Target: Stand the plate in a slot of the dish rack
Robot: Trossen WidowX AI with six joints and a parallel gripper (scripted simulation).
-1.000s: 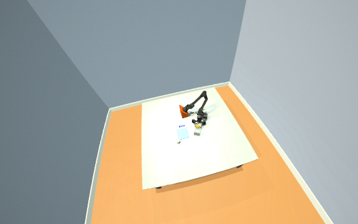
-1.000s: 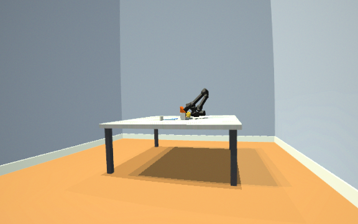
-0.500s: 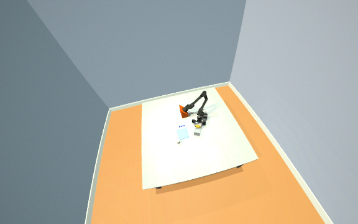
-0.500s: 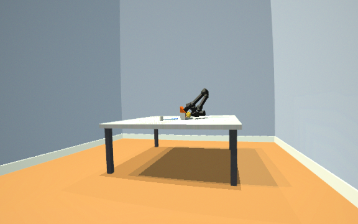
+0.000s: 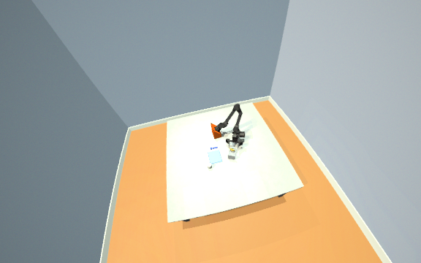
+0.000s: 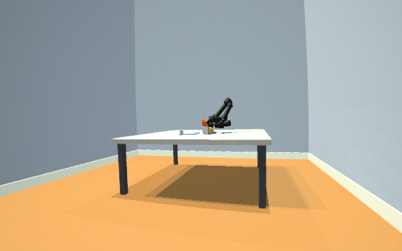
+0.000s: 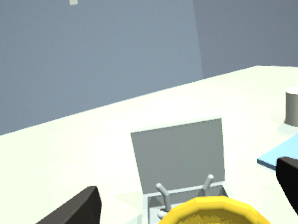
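The yellow plate lies 1 cm behind my gripper tip and 4 cm below it. Round my gripper tip: light blue mat 21 cm to the right, 8 cm below; then white cup 10 cm ahead, 28 cm to the right, 6 cm below; then see-through dish rack 2 cm ahead, 1 cm to the right, 6 cm below.
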